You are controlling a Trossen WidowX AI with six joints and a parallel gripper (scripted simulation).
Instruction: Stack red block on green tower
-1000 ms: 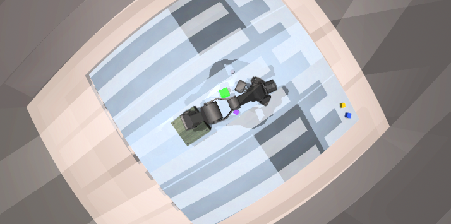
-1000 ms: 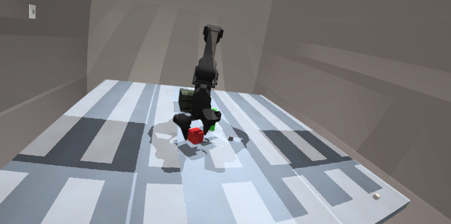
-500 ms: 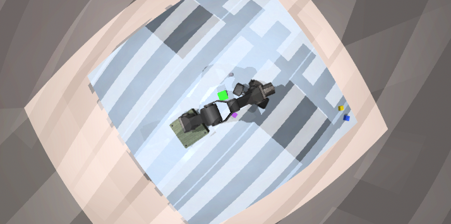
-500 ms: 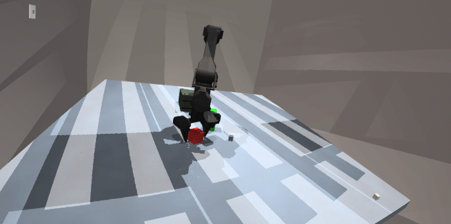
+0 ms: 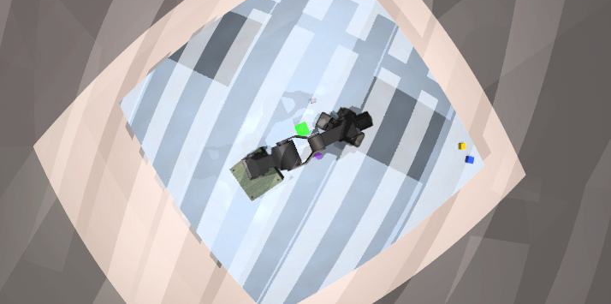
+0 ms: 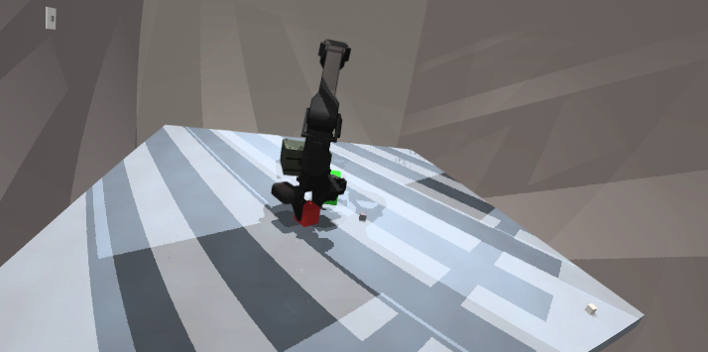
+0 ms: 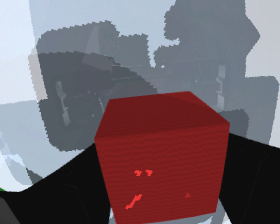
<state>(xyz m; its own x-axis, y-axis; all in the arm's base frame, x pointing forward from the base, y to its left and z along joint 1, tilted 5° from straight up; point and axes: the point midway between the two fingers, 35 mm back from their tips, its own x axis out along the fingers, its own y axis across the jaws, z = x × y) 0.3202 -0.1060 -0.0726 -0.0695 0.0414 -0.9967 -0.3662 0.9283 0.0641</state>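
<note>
The purple cube is 13 cm behind my gripper tip, 2 cm to the right of it and 1 cm above it. Round my gripper tip: yellow cube 45 cm to the right, 40 cm ahead, 1 cm above; red block 2 cm above; grey cube 16 cm to the left.
</note>
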